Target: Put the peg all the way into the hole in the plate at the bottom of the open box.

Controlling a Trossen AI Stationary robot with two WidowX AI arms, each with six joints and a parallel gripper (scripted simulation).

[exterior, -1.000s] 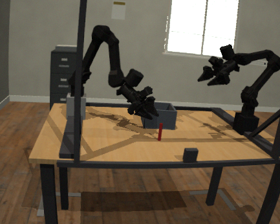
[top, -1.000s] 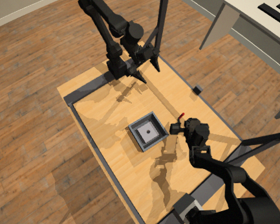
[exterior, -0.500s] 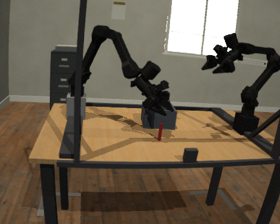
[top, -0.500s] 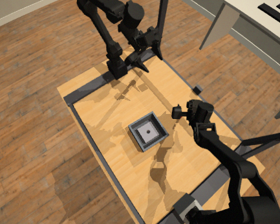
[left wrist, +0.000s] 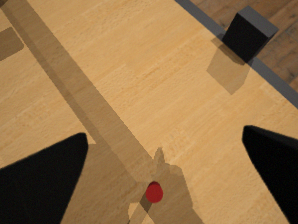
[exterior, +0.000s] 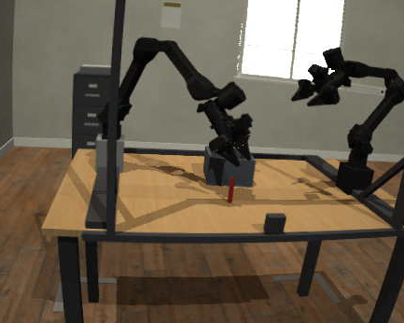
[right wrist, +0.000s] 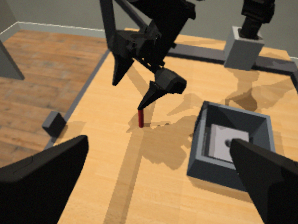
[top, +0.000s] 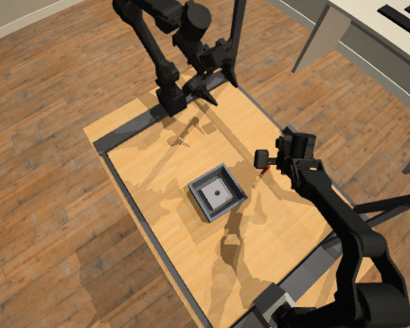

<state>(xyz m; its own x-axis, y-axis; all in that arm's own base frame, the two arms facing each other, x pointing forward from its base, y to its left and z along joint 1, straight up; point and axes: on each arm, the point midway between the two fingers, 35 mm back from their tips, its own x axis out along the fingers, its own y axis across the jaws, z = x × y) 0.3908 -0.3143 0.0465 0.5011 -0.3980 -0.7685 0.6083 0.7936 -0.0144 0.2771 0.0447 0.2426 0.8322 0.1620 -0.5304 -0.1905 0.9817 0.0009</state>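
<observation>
Now: left hand 12 cm above the red peg, 1 cm to the right of it and 1 cm short of it. The rest, counted from my left hand: plate 24 cm ahead, 12 cm below, 1 cm to the left; then grey box 24 cm ahead, 14 cm below, 1 cm to the left.
</observation>
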